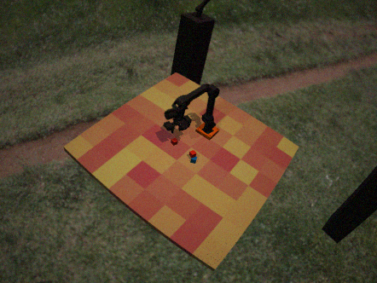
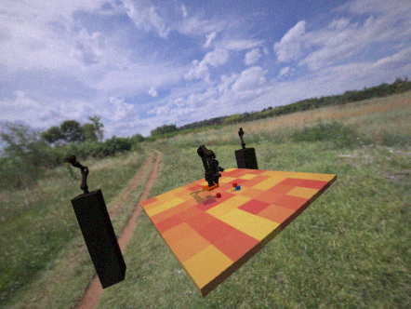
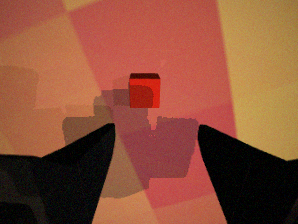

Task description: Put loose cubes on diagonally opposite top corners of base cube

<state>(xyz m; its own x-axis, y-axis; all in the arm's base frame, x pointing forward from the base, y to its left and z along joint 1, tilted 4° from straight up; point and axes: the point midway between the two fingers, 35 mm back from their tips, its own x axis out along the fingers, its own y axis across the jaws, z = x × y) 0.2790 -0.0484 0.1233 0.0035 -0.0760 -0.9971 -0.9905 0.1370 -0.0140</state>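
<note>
My gripper tip is now 200 mm to the right of the blue cube, 100 mm above it and 10 mm past it.
</note>
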